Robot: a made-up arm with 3 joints. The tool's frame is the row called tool.
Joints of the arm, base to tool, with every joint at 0 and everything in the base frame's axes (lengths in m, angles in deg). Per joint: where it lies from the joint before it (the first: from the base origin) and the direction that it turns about. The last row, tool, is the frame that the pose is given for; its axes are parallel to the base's.
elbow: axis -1 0 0 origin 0 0 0.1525
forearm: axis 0 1 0 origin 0.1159 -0.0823 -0.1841
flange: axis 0 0 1 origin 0.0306 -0.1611 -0.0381
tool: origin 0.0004 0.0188 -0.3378
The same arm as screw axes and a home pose.
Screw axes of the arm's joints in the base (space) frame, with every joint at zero. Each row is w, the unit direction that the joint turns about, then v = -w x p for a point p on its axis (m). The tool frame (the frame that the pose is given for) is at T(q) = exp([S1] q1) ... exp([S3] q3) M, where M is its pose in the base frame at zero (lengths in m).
S1 = (-1, 0, 0, 0, -0.1525, 0)
S2 = (0, 1, 0, 0.0316, 0, 0.1159)
S3 = (0, 0, 1, -0.2434, -0.1465, 0)
M: xyz 0.1469 -0.2246 -0.4075 (m) quaternion w x y z 1 0 0 0

